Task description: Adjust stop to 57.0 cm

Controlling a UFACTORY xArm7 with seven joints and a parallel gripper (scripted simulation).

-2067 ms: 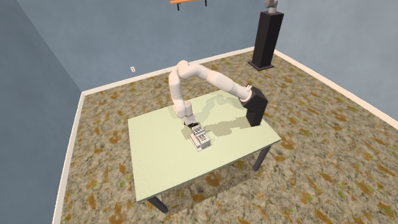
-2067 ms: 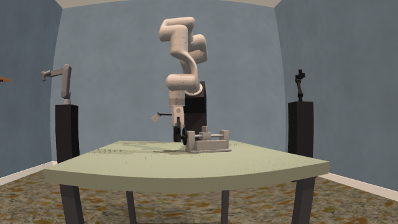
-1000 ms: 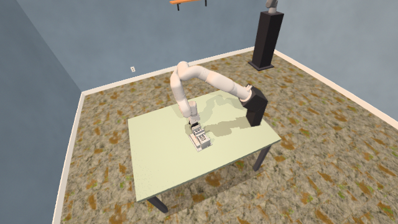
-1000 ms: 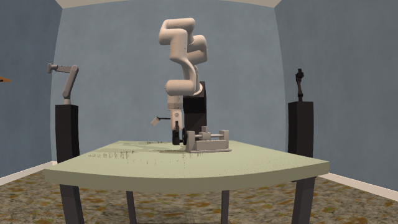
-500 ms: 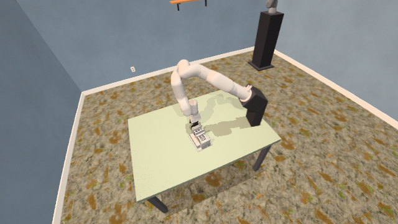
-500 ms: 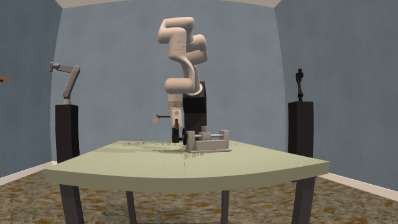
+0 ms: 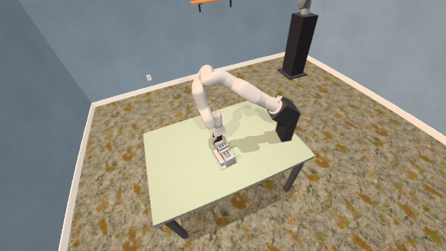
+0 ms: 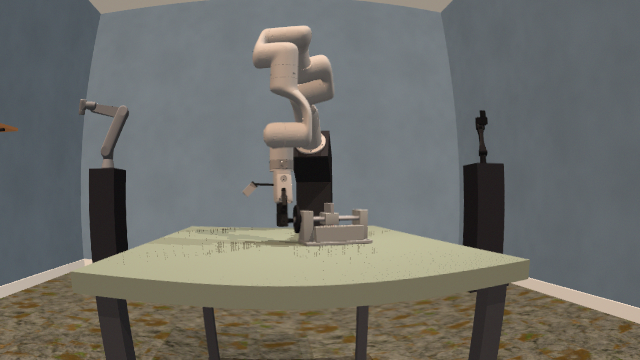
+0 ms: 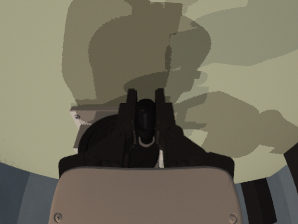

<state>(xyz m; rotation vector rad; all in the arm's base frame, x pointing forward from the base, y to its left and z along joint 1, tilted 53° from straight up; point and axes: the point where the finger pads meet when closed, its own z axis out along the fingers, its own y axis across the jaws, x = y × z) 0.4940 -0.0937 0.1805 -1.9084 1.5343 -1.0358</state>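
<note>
My gripper is now 15 cm to the right of the grey stop block, 2 cm below it and 2 cm short of it. The rest, counted from my hand: black handwheel (2 cm to the left).
</note>
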